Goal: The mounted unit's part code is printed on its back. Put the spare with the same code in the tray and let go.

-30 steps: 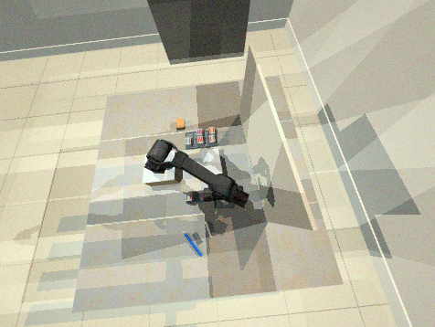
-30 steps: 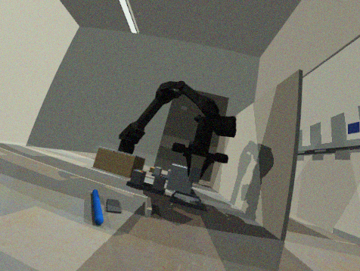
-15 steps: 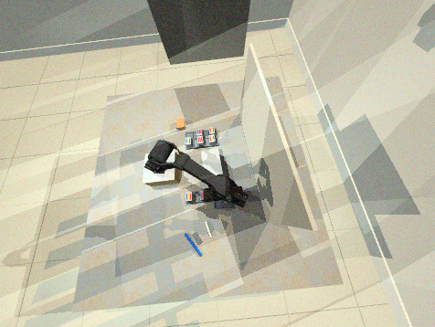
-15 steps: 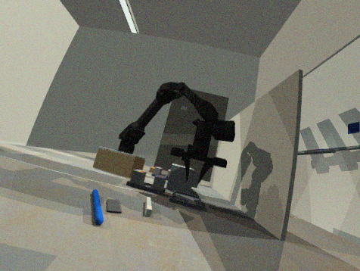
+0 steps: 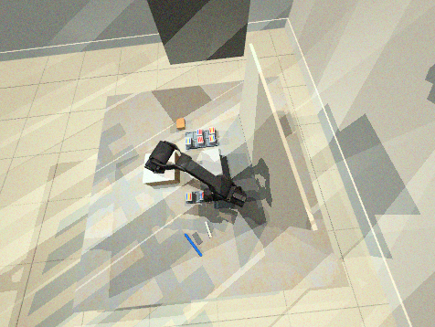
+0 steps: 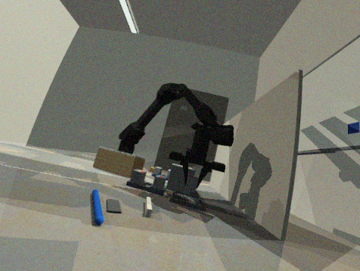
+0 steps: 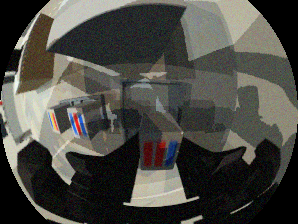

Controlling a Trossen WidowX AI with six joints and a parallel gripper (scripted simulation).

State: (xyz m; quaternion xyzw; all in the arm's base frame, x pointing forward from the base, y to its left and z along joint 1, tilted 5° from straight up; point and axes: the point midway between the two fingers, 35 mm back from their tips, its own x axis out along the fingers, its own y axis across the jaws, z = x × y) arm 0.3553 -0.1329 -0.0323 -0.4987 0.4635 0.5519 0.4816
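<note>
My gripper tip is 40 mm above the tray. The rest, counted from my gripper tip: tall panel 170 mm ahead, 220 mm to the left, 180 mm above; then mounted unit 70 mm behind, 180 mm to the left.
</note>
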